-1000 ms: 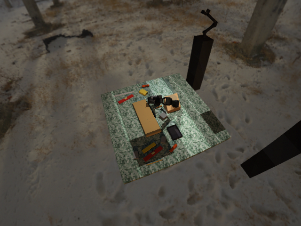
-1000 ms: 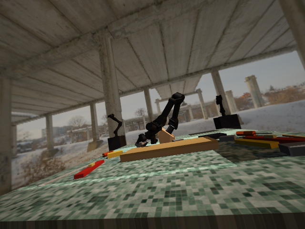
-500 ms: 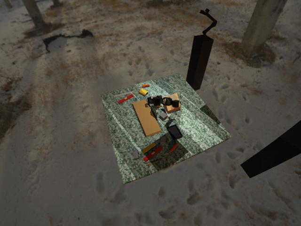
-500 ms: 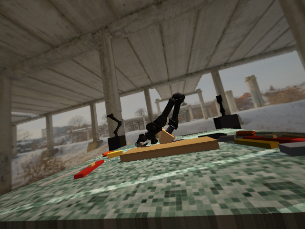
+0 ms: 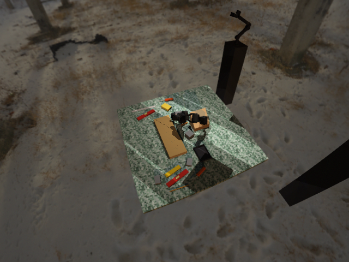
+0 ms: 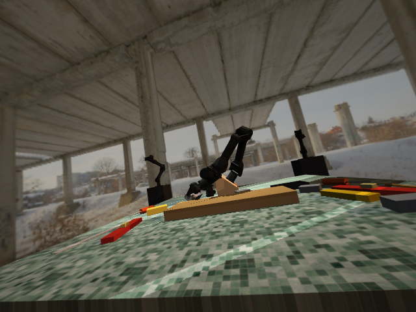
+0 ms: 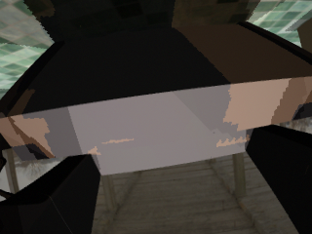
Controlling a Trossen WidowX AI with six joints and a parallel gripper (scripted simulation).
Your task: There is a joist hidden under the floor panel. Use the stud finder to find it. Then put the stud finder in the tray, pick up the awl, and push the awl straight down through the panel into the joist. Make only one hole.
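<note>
The stud finder lies 1 cm ahead of my gripper tip and 1 cm below it. Also, from my gripper tip: yellow block (7 cm ahead, 18 cm to the right, 5 cm below); orange-handled awl (2 cm ahead, 14 cm to the left, 6 cm below); black tray (1 cm behind, 56 cm to the left, 5 cm below).
</note>
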